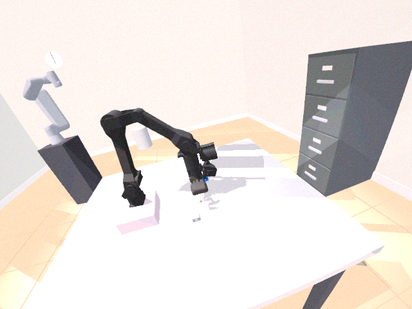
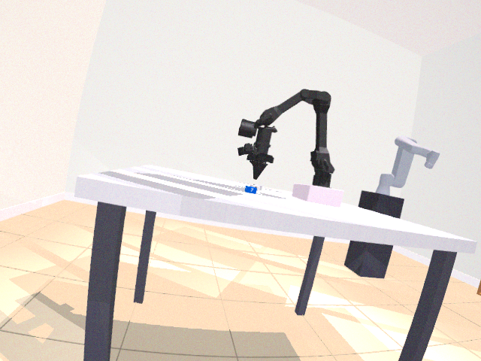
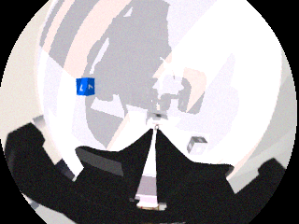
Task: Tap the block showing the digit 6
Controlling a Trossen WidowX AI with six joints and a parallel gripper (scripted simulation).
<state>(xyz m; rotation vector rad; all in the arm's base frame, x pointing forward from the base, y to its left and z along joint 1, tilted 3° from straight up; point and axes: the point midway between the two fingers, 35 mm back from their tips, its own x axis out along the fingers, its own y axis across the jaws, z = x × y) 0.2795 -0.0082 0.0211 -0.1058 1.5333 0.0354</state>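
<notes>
Now: gripper tip 3 cm above the white block and 1 cm past it. Also, from my gripper tip: blue block (14 cm to the left, 3 cm below, 3 cm ahead).
</notes>
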